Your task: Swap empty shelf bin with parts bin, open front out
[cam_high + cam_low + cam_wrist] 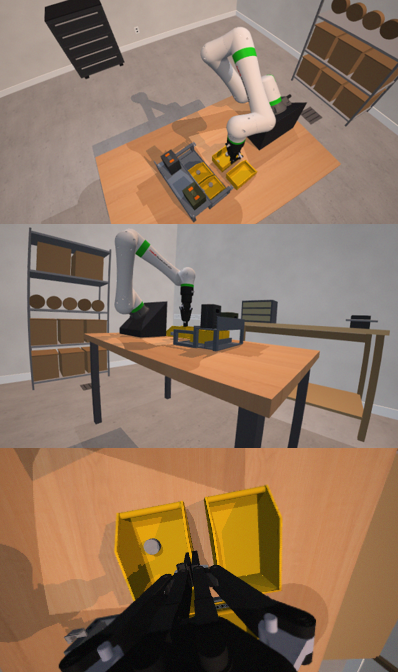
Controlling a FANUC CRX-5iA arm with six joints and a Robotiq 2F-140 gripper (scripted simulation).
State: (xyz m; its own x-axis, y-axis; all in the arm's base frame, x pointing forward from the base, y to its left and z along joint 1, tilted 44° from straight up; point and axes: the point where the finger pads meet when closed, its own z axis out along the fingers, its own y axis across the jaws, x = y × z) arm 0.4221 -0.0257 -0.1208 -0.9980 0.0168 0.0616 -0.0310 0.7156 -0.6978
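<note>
The grey round part is 7 cm to the right of my hand, 7 cm below it and 3 cm behind it. Round my hand: grey shelf 25 cm ahead, 6 cm to the right, 3 cm below.
</note>
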